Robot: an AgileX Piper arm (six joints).
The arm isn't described. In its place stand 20 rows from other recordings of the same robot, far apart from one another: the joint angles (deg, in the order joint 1, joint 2, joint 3, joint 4, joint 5, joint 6), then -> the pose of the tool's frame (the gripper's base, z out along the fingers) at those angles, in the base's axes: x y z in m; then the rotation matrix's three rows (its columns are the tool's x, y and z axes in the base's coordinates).
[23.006, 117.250, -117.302, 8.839, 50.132, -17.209] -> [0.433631, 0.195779, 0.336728], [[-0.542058, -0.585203, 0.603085], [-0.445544, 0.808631, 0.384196], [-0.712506, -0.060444, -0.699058]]
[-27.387, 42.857, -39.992, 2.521, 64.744, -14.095] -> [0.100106, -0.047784, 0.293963], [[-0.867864, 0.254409, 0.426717], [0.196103, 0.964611, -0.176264], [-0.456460, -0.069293, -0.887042]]
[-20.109, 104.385, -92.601, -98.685, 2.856, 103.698] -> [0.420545, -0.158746, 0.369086], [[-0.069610, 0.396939, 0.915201], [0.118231, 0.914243, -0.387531], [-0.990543, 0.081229, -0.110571]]
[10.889, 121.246, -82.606, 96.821, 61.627, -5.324] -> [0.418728, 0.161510, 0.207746], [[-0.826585, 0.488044, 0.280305], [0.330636, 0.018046, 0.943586], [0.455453, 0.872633, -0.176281]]
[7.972, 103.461, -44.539, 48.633, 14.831, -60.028] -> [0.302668, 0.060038, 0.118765], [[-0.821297, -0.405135, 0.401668], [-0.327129, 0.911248, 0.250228], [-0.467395, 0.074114, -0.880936]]
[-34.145, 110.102, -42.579, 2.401, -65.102, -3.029] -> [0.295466, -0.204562, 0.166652], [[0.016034, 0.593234, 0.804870], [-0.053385, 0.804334, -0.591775], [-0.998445, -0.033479, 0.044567]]
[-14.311, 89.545, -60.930, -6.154, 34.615, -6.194] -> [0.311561, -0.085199, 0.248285], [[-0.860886, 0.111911, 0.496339], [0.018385, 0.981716, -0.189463], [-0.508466, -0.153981, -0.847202]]
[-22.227, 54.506, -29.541, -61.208, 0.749, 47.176] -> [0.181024, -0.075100, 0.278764], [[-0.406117, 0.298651, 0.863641], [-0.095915, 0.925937, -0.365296], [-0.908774, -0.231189, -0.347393]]
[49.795, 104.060, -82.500, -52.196, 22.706, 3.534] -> [0.296838, 0.308204, 0.292579], [[0.175553, -0.625555, 0.760172], [-0.860742, 0.277238, 0.426921], [-0.477811, -0.729260, -0.489772]]
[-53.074, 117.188, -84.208, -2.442, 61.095, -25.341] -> [0.235574, -0.319108, 0.167388], [[-0.894372, 0.446880, -0.019933], [0.447320, 0.893667, -0.035563], [0.001921, -0.040723, -0.999169]]
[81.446, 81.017, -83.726, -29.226, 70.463, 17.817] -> [0.083022, 0.270438, 0.393286], [[-0.234066, -0.821013, 0.520721], [-0.805990, 0.463383, 0.368315], [-0.543685, -0.333486, -0.770191]]
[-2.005, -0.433, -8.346, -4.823, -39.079, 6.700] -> [0.010777, 0.004449, 0.312880], [[0.794660, -0.038103, 0.605858], [0.023648, 0.999214, 0.031824], [-0.606595, -0.010963, 0.794936]]
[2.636, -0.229, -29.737, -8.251, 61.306, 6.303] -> [-0.008043, -0.011838, 0.282489], [[-0.436260, 0.085045, 0.895793], [0.020120, 0.996197, -0.084778], [-0.899596, -0.018962, -0.436312]]
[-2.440, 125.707, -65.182, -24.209, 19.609, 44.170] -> [0.380901, -0.028766, 0.049063], [[-0.863792, 0.422368, 0.274717], [0.395572, 0.906194, -0.149449], [-0.312069, -0.020423, -0.949840]]
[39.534, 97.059, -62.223, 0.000, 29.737, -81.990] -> [0.268050, 0.221231, 0.214349], [[0.537654, -0.747262, 0.390549], [-0.840208, -0.436064, 0.322333], [-0.070563, -0.501446, -0.862307]]
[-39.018, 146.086, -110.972, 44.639, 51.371, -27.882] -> [0.425819, -0.280753, 0.069454], [[-0.710638, 0.440722, 0.548413], [0.646574, 0.716410, 0.262105], [-0.277373, 0.540852, -0.794068]]
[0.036, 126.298, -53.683, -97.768, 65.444, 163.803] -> [0.338903, -0.081797, 0.073542], [[0.026921, 0.961784, 0.272484], [0.357740, 0.245261, -0.901038], [-0.933433, 0.121735, -0.337466]]
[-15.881, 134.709, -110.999, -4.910, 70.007, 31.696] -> [0.452747, -0.136416, 0.146225], [[-0.695284, 0.718735, 0.000530], [0.716178, 0.692872, -0.083775], [-0.060580, -0.057868, -0.996485]]
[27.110, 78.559, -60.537, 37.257, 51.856, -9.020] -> [0.223267, 0.162975, 0.304188], [[-0.901477, -0.387372, 0.193086], [-0.186824, 0.750654, 0.633732], [-0.390430, 0.535222, -0.749067]]
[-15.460, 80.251, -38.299, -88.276, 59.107, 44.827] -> [0.210273, -0.139140, 0.244714], [[-0.974774, 0.163589, 0.151839], [-0.086048, 0.352269, -0.931935], [-0.205943, -0.921491, -0.329306]]
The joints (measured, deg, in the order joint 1, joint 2, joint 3, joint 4, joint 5, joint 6), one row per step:
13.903 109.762 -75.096 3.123 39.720 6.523
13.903 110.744 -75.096 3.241 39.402 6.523
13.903 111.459 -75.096 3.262 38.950 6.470
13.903 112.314 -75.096 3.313 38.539 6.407
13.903 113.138 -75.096 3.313 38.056 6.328
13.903 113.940 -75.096 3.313 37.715 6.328
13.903 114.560 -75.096 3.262 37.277 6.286
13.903 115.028 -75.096 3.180 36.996 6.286
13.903 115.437 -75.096 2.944 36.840 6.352
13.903 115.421 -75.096 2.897 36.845 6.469
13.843 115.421 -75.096 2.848 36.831 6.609
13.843 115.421 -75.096 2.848 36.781 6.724
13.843 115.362 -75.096 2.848 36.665 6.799
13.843 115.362 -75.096 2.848 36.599 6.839
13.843 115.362 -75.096 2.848 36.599 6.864
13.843 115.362 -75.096 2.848 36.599 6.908
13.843 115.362 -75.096 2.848 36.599 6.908
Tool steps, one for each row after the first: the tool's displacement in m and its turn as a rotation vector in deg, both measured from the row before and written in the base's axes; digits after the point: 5 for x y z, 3 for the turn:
0.00143 0.00045 -0.00656 -0.069 0.667 -0.075
0.00131 0.00031 -0.00468 -0.076 0.251 0.017
0.00130 0.00034 -0.00569 -0.097 0.432 0.012
0.00131 0.00029 -0.00547 -0.121 0.319 0.051
0.00101 0.00023 -0.00541 -0.121 0.445 -0.016
0.00100 0.00016 -0.00411 -0.111 0.159 0.048
0.00066 0.00006 -0.00314 -0.119 0.164 0.034
0.00046 -0.00013 -0.00280 -0.234 0.205 0.066
0.00000 -0.00005 0.00011 0.000 -0.008 -0.084
0.00013 -0.00045 0.00000 0.005 -0.009 -0.165
0.00007 0.00002 0.00002 0.044 -0.037 -0.111
0.00015 0.00003 0.00047 0.061 -0.163 -0.076
0.00010 0.00002 0.00003 0.026 -0.060 -0.041
0.00000 0.00000 0.00000 0.007 0.003 -0.024
0.00000 0.00000 0.00000 0.013 0.005 -0.042
0.00000 0.00000 0.00000 0.000 0.000 0.000

